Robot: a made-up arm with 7 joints. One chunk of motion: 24 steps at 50 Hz.
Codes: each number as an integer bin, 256 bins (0 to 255) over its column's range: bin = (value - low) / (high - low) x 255, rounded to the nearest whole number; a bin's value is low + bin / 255 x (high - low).
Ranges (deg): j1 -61..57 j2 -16..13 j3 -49..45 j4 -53..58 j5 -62..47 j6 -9..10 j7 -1..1
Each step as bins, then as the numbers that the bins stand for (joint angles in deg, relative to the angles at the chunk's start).
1 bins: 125 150 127 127 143 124 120
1 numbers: -3.16 1.06 -2.18 2.28 -0.87 0.24 -0.06
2 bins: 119 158 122 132 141 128 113
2 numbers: -5.93 1.97 -4.03 4.46 -1.73 0.54 -0.11
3 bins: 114 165 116 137 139 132 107
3 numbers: -8.25 2.76 -6.24 6.64 -2.58 0.84 -0.16
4 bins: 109 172 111 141 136 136 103
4 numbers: -10.56 3.56 -8.08 8.38 -3.87 1.13 -0.19
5 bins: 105 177 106 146 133 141 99
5 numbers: -12.41 4.13 -9.93 10.55 -5.15 1.51 -0.22
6 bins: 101 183 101 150 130 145 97
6 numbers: -14.26 4.81 -11.77 12.29 -6.43 1.80 -0.24
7 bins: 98 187 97 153 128 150 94
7 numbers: -15.65 5.27 -13.24 13.60 -7.29 2.18 -0.26
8 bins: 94 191 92 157 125 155 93
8 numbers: -17.50 5.72 -15.09 15.34 -8.57 2.55 -0.27
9 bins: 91 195 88 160 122 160 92
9 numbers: -18.89 6.18 -16.56 16.65 -9.85 2.92 -0.28
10 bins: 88 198 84 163 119 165 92
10 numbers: -20.28 6.52 -18.04 17.95 -11.13 3.29 -0.28
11 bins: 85 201 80 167 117 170 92
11 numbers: -21.67 6.86 -19.51 19.69 -11.99 3.67 -0.28
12 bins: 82 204 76 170 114 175 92
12 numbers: -23.05 7.20 -20.98 21.00 -13.27 4.04 -0.28
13 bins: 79 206 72 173 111 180 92
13 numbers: -24.44 7.43 -22.46 22.31 -14.55 4.41 -0.28
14 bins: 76 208 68 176 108 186 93
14 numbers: -25.83 7.65 -23.93 23.61 -15.84 4.86 -0.27
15 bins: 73 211 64 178 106 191 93
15 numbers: -27.22 8.00 -25.41 24.48 -16.69 5.23 -0.27
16 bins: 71 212 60 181 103 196 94
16 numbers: -28.15 8.11 -26.88 25.79 -17.97 5.60 -0.26
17 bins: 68 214 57 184 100 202 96
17 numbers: -29.53 8.34 -27.99 27.09 -19.25 6.05 -0.25
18 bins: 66 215 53 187 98 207 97
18 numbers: -30.46 8.45 -29.46 28.40 -20.11 6.42 -0.24
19 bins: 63 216 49 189 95 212 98
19 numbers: -31.85 8.56 -30.94 29.27 -21.39 6.80 -0.23
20 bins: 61 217 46 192 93 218 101
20 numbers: -32.77 8.68 -32.04 30.58 -22.25 7.24 -0.21
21 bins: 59 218 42 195 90 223 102
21 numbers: -33.70 8.79 -33.52 31.88 -23.53 7.62 -0.20
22 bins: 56 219 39 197 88 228 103
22 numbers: -35.09 8.91 -34.62 32.75 -24.38 7.99 -0.19
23 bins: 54 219 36 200 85 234 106
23 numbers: -36.01 8.91 -35.73 34.06 -25.67 8.44 -0.17
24 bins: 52 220 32 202 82 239 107
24 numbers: -36.94 9.02 -37.20 34.93 -26.95 8.81 -0.16
